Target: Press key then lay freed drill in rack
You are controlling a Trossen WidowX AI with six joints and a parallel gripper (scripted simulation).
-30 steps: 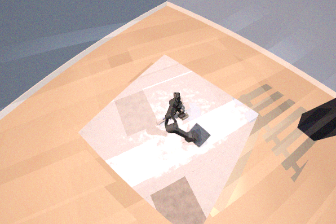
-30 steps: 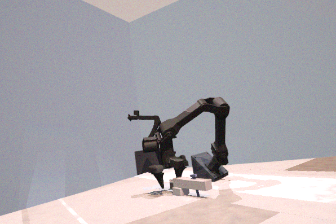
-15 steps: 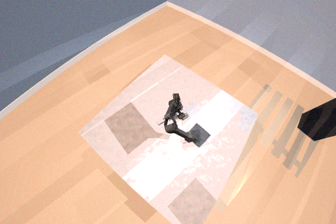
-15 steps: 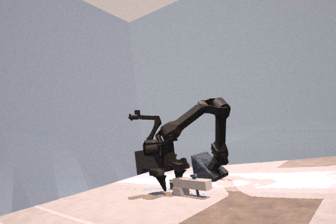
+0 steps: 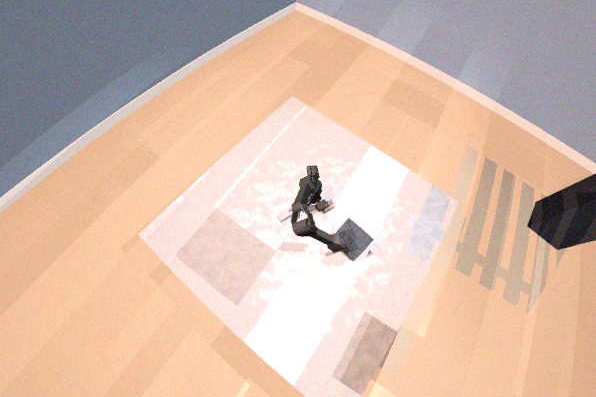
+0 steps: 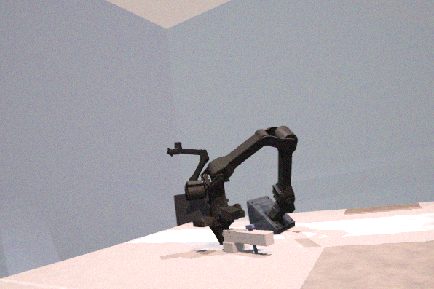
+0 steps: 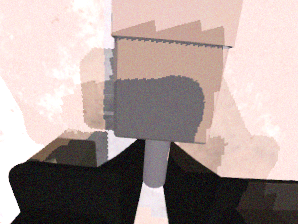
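My gripper tip is now 5 cm to the right of the yellow drill, 3 cm below it and 1 cm short of it. Round my gripper tip: pale block: 11 cm to the left, 2 cm ahead, 2 cm above; brown block: 9 cm behind, 3 cm to the right; purple key: 14 cm to the left, 3 cm ahead, 3 cm above.
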